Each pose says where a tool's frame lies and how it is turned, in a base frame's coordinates. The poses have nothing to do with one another.
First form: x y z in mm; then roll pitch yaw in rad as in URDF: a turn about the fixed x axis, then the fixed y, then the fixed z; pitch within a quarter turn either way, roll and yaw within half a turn.
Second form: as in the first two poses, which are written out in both.
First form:
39 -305 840 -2.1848 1.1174 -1.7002
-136 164 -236 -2.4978 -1.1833 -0.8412
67 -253 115 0.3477 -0.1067 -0.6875
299 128 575 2.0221 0.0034 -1.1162
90 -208 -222 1.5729 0.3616 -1.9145
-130 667 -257 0.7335 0.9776 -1.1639
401 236 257 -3.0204 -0.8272 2.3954
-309 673 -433 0.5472 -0.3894 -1.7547
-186 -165 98 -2.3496 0.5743 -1.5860
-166 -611 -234 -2.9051 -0.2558 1.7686
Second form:
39 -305 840 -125.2 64.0 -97.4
-136 164 -236 -143.1 -67.8 -48.2
67 -253 115 19.9 -6.1 -39.4
299 128 575 115.9 0.2 -64.0
90 -208 -222 90.1 20.7 -109.7
-130 667 -257 42.0 56.0 -66.7
401 236 257 -173.1 -47.4 137.2
-309 673 -433 31.4 -22.3 -100.5
-186 -165 98 -134.6 32.9 -90.9
-166 -611 -234 -166.4 -14.7 101.3

